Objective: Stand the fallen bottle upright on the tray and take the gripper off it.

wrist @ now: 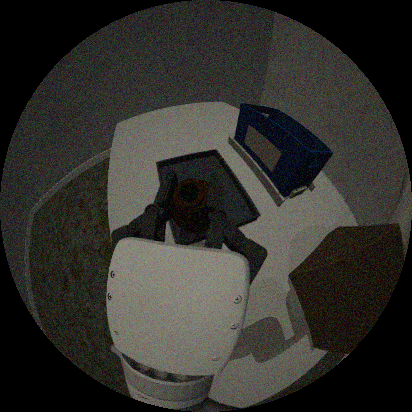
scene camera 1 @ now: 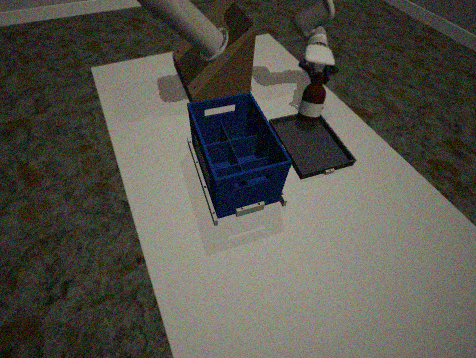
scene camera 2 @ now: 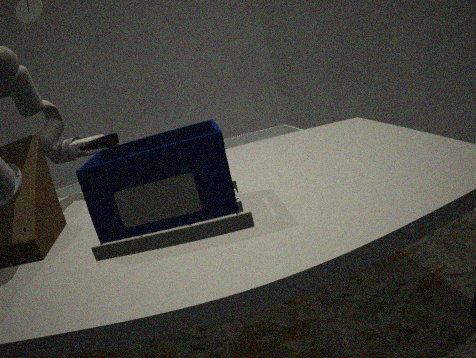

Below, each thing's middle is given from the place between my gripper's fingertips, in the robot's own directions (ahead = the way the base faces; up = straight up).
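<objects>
Brown bottle (scene camera 1: pixel 313 97): 70 mm below my hand, 10 mm to the right of it and 10 mm ahead of it.
</objects>
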